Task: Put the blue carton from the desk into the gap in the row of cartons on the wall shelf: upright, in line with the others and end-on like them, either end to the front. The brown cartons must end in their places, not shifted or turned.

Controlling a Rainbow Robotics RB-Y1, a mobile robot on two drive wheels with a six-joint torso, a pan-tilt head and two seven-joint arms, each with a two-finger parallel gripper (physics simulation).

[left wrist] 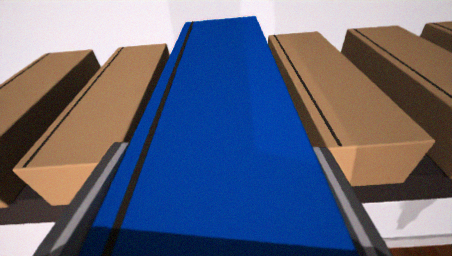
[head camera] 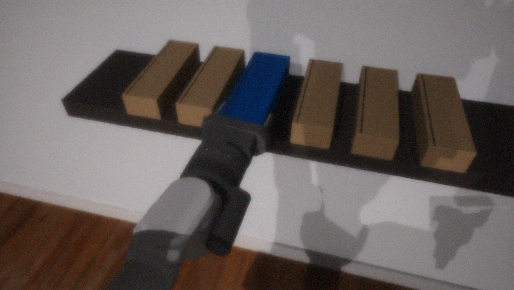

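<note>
The blue carton (head camera: 262,82) (left wrist: 225,90) lies lengthwise in the gap of the row, end-on, between a brown carton (head camera: 212,82) (left wrist: 100,110) on its left and a brown carton (head camera: 320,95) (left wrist: 340,95) on its right. Its far end is about level with the brown cartons' far ends. My left gripper (head camera: 246,113) (left wrist: 220,157) is shut on its near end, one finger along each side. The gripper hides the near end in the head view. Whether the carton's underside touches the shelf (head camera: 95,80) (left wrist: 410,186) is hidden. My right gripper does not show.
More brown cartons stand end-on along the shelf: one (head camera: 160,72) (left wrist: 45,95) at the far left, and two (head camera: 377,105) (head camera: 442,115) farther right. The white wall is behind and below the shelf. Wooden floor shows at the bottom.
</note>
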